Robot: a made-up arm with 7 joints. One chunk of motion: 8 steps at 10 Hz.
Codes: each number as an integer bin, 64 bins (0 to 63) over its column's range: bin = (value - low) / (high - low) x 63, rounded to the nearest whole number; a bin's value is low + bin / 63 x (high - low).
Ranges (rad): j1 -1.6..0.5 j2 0..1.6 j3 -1.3..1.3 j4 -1.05..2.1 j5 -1.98..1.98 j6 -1.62..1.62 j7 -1.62..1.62
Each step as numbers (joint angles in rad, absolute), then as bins.
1 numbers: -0.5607 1.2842 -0.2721 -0.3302 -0.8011 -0.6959 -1.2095
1 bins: 31 51 25 14 19 18 8
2 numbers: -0.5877 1.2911 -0.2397 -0.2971 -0.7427 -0.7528 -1.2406
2 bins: 30 51 26 15 20 17 7
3 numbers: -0.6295 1.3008 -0.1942 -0.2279 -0.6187 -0.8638 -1.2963
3 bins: 29 51 27 16 22 15 6
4 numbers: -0.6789 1.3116 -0.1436 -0.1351 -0.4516 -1.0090 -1.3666
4 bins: 28 52 28 18 24 12 5
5 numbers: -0.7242 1.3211 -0.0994 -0.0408 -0.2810 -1.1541 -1.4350
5 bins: 26 52 29 20 27 9 4
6 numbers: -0.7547 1.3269 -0.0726 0.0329 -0.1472 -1.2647 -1.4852
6 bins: 25 52 30 22 29 7 3
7 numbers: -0.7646 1.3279 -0.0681 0.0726 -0.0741 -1.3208 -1.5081
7 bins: 25 52 30 22 30 6 2
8 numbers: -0.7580 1.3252 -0.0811 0.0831 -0.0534 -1.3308 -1.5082
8 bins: 25 52 30 23 31 6 2
